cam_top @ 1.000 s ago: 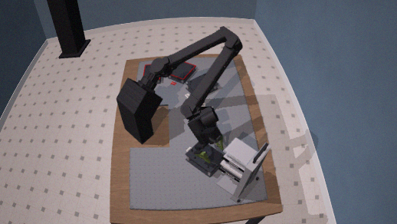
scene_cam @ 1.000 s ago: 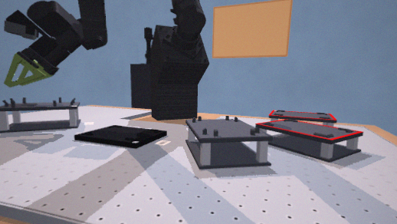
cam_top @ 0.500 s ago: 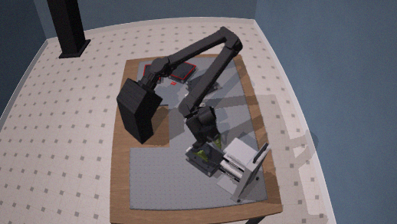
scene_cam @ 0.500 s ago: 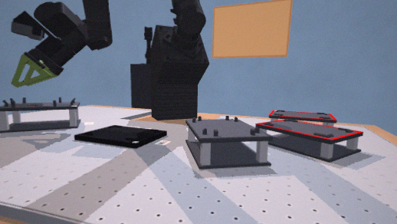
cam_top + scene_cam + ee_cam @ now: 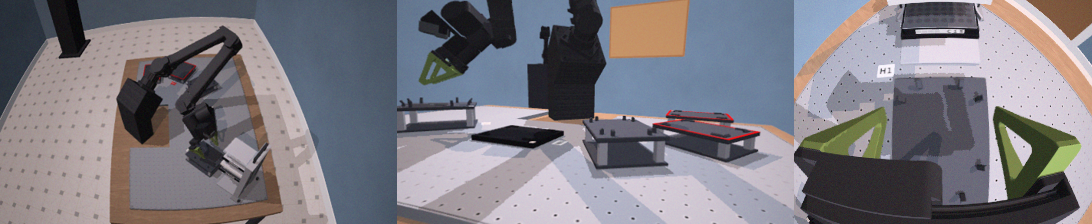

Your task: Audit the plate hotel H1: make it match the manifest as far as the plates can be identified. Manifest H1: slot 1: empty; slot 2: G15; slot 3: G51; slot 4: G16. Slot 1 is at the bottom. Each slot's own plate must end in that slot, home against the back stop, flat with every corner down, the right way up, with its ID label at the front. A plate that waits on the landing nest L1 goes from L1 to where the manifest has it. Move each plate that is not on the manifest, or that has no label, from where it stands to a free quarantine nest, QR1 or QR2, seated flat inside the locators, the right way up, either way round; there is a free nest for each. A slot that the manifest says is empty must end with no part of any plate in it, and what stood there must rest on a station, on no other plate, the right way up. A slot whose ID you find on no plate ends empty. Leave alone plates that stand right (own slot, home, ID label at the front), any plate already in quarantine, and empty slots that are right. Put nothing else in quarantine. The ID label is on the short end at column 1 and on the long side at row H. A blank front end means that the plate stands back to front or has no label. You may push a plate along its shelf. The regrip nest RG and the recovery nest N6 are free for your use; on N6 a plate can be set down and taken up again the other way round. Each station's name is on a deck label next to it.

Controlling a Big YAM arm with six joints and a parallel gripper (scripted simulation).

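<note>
Right now the dark plate is 120 mm ahead of my hand, 90 mm to the right of it and 10 mm below it. The rest, counted from my hand: flat black pad (40 mm behind, 290 mm to the left, 120 mm below); h1 deck label (140 mm ahead, 20 mm to the left, 120 mm below); red-edged quarantine nest (400 mm behind, 630 mm to the left, 90 mm below).
</note>
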